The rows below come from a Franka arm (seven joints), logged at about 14 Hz.
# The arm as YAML. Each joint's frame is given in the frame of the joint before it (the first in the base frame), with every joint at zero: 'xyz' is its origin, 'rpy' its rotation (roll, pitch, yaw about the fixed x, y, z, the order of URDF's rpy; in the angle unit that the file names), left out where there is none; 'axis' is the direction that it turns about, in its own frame. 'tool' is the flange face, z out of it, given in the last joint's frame.
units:
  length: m
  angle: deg
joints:
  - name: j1
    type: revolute
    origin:
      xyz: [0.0, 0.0, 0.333]
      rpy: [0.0, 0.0, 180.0]
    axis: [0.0, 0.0, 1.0]
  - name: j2
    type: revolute
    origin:
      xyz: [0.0, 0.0, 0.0]
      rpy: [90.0, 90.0, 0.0]
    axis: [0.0, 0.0, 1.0]
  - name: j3
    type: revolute
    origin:
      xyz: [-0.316, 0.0, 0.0]
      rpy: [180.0, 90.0, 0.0]
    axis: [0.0, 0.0, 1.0]
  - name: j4
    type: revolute
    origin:
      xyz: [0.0, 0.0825, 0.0]
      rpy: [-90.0, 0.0, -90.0]
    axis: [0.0, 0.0, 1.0]
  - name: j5
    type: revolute
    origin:
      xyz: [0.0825, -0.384, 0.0]
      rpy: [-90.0, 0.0, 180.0]
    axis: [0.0, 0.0, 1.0]
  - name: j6
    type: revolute
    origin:
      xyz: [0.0, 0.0, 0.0]
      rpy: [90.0, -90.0, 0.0]
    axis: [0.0, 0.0, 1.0]
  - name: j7
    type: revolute
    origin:
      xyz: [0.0, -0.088, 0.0]
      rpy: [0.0, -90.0, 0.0]
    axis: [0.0, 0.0, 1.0]
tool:
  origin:
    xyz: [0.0, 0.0, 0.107]
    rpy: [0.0, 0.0, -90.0]
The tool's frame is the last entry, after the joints.
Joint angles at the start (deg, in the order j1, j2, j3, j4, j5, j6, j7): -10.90 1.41 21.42 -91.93 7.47 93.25 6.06
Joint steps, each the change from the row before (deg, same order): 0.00 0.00 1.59 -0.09 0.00 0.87 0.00; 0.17 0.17 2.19 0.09 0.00 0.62 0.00; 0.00 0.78 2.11 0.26 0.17 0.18 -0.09; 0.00 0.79 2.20 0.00 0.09 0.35 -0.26; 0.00 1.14 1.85 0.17 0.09 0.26 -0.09; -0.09 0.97 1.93 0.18 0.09 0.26 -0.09; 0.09 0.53 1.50 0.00 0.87 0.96 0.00; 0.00 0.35 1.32 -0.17 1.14 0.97 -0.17; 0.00 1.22 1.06 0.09 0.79 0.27 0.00; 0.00 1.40 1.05 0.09 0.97 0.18 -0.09
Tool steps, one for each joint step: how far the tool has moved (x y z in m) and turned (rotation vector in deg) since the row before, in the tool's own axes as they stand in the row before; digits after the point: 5 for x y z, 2 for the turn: -0.00077 -0.01533 0.00140 0.11 0.57 -1.56; -0.00165 -0.02249 0.00275 0.19 0.23 -2.33; 0.00068 -0.01880 0.00686 0.56 -0.60 -2.09; 0.00062 -0.01909 0.00886 0.52 -0.69 -2.31; 0.00261 -0.01469 0.00991 0.69 -0.87 -1.76; 0.00186 -0.01497 0.00823 0.68 -0.69 -1.77; 0.00144 -0.01521 0.00481 1.30 0.16 -1.38; 0.00079 -0.01329 0.00451 1.48 0.17 -1.23; 0.00336 -0.00692 0.00979 1.52 -0.94 -0.69; 0.00372 -0.00615 0.01116 1.80 -1.20 -0.68
